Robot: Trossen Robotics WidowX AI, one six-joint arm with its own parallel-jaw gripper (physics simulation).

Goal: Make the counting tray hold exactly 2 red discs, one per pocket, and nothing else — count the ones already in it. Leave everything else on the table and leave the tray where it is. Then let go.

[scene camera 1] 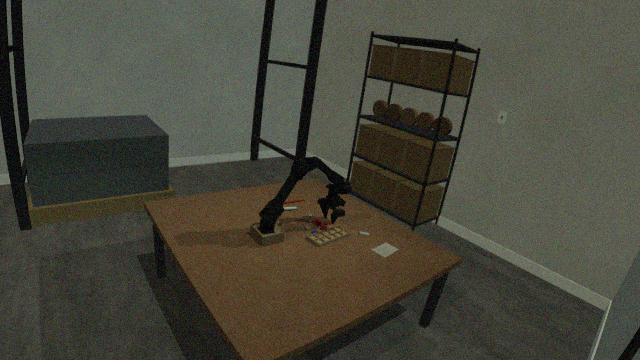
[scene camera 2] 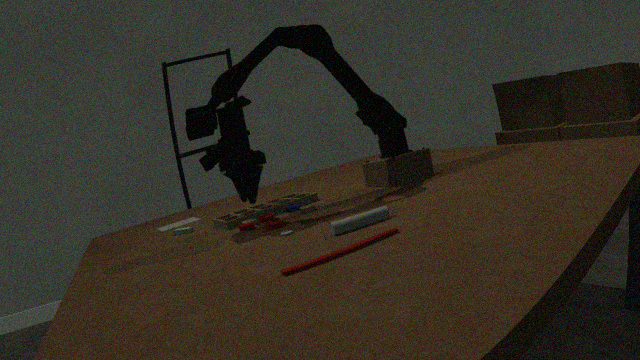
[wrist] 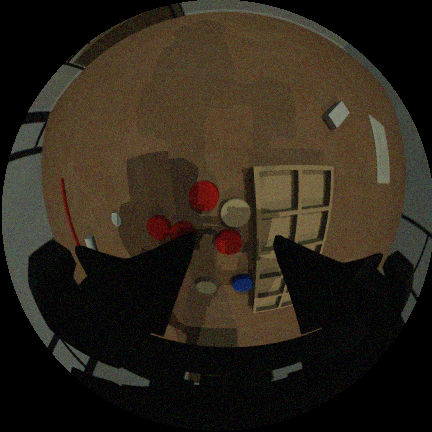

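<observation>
The counting tray (scene camera 1: 320, 244) (scene camera 2: 226, 224) (wrist: 257, 195) is a light wooden grid of pockets, flat on the table. The pockets that show in the wrist view hold no disc; some are hidden behind the right finger. Several red discs lie beside it: one red disc (wrist: 228, 242) near the tray, one red disc (wrist: 204, 196) farther up, and a touching or nearly touching pair, a red disc (wrist: 159, 227) and a red disc (wrist: 182, 231) partly behind the left fingertip. My gripper (scene camera 1: 330, 219) (scene camera 2: 249, 201) (wrist: 234, 238) is open and empty, above the discs and the tray's near edge.
A beige disc (wrist: 235, 212), another beige disc (wrist: 206, 286) and a blue disc (scene camera 2: 293, 207) (wrist: 242, 283) lie beside the tray. A small white disc (wrist: 116, 219), white cylinder (scene camera 2: 360, 220) and red rod (scene camera 2: 340, 251) lie farther off. A white block (wrist: 337, 115) and white card (wrist: 381, 150) lie opposite.
</observation>
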